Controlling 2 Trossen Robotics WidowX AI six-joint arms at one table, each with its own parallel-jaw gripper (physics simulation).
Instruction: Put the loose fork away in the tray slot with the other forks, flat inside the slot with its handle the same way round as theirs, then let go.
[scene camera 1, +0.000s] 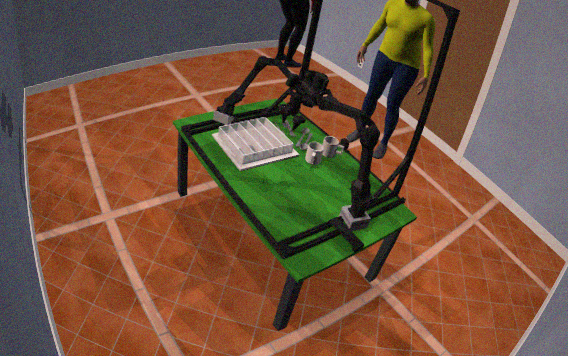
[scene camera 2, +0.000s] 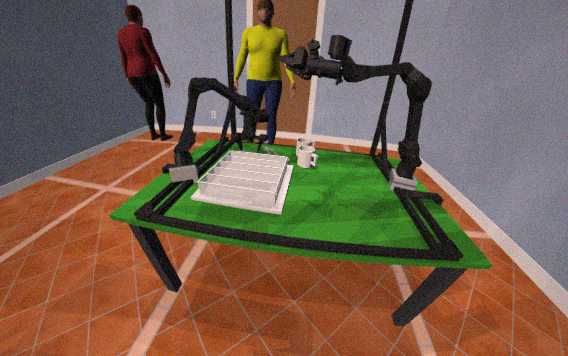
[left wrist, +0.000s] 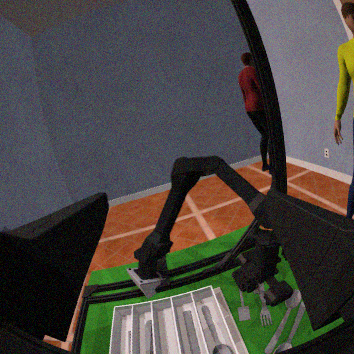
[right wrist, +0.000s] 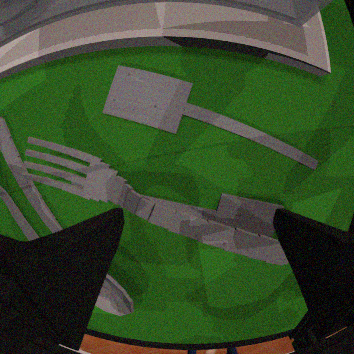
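Note:
The loose fork (right wrist: 172, 217) (left wrist: 265, 316) lies flat on the green table; its tines point left in the right wrist view, beside the tray. A flat grey rectangular piece (right wrist: 245, 210) touches its handle. My right gripper (right wrist: 201, 217) (scene camera 2: 250, 145) (left wrist: 259, 293) is open and empty, pointing down low over the fork, whose handle runs from one finger toward the other. My left gripper (scene camera 2: 283, 59) is open and empty, high above the table. The white divided tray (scene camera 1: 267, 154) (scene camera 2: 237, 197) holds long grey utensils in its slots; which slot has the forks I cannot tell.
A spatula (right wrist: 145, 100) (left wrist: 243, 313) lies between fork and tray. Two spoons (left wrist: 293, 300) (left wrist: 284, 346) lie on the fork's other side. Two white mugs (scene camera 1: 314, 153) (scene camera 1: 330, 146) stand near them. Black frame rails (scene camera 2: 300, 245) border the table. Two people stand behind it.

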